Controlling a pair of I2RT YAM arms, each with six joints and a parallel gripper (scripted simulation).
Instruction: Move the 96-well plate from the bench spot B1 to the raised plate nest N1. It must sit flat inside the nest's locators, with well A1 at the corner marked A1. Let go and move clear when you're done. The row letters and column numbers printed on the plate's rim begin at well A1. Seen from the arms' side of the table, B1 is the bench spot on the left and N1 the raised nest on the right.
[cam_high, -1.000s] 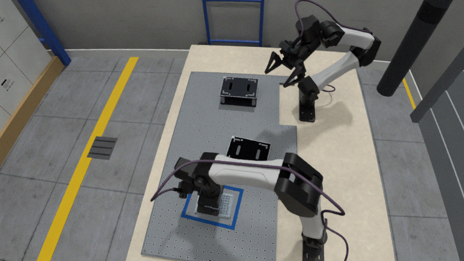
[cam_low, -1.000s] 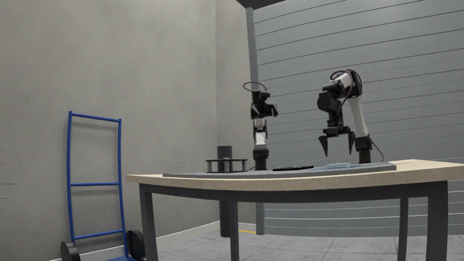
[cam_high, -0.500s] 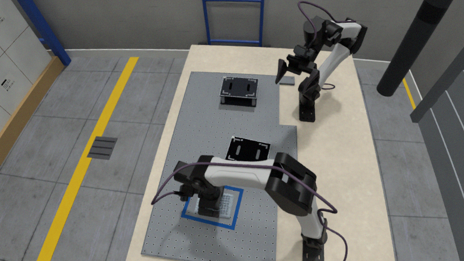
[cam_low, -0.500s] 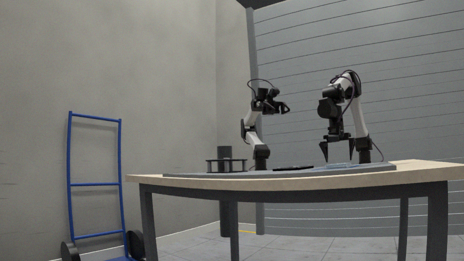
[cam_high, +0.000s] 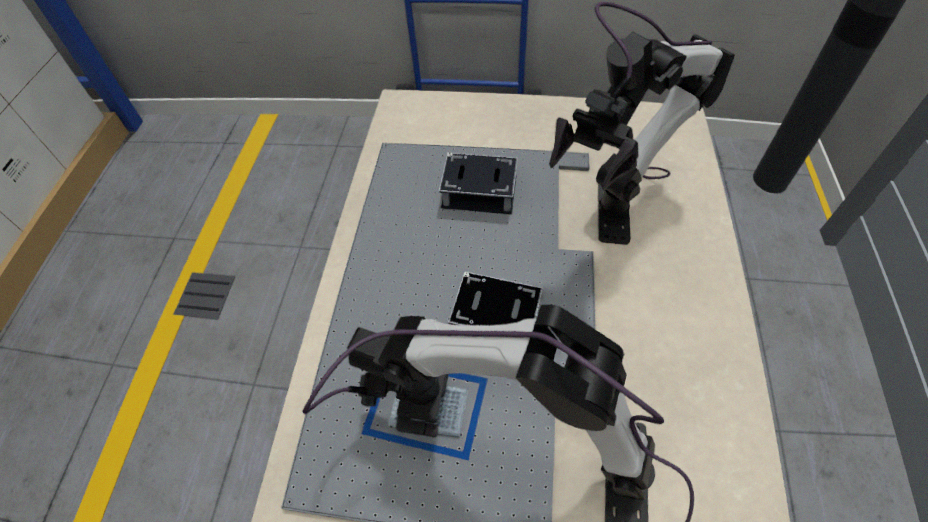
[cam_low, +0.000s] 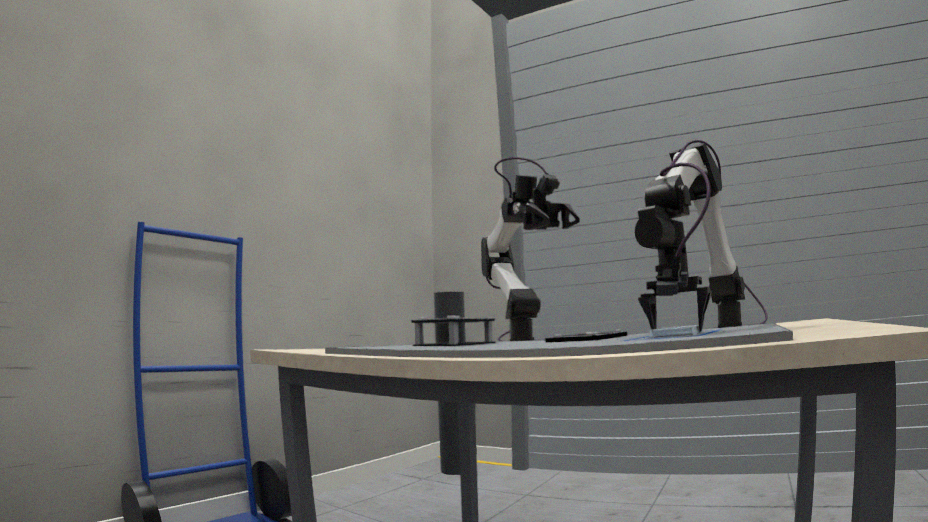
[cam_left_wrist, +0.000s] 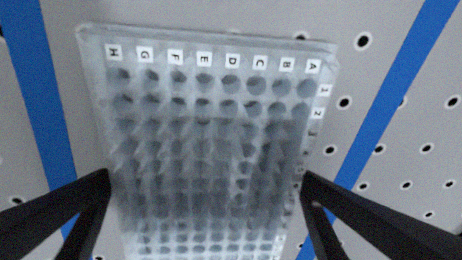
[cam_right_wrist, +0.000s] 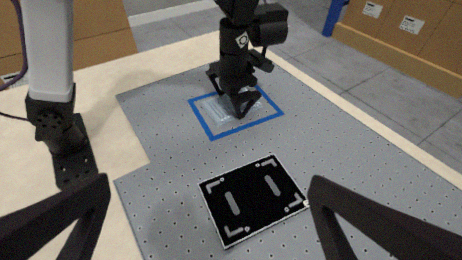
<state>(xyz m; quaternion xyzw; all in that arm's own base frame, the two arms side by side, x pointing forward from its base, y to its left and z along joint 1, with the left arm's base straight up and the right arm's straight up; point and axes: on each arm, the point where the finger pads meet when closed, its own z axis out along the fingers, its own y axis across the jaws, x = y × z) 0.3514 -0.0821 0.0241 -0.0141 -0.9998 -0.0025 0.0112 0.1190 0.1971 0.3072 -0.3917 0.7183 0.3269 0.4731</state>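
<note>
The low black nest is 100 mm behind my left hand, 220 mm to the right of it and 10 mm below it. Also, from my left hand: raised nest N1: 40 mm behind, 520 mm to the right, 50 mm above; clear 96-well plate: right at my left hand.
The clear 96-well plate is 31 cm to the left of my right hand, 29 cm below it and 23 cm ahead of it. The rest, counted from my right hand: raised nest N1: 24 cm below, 21 cm to the right, 19 cm ahead; low black nest: 29 cm below, 12 cm ahead, 10 cm to the left.
</note>
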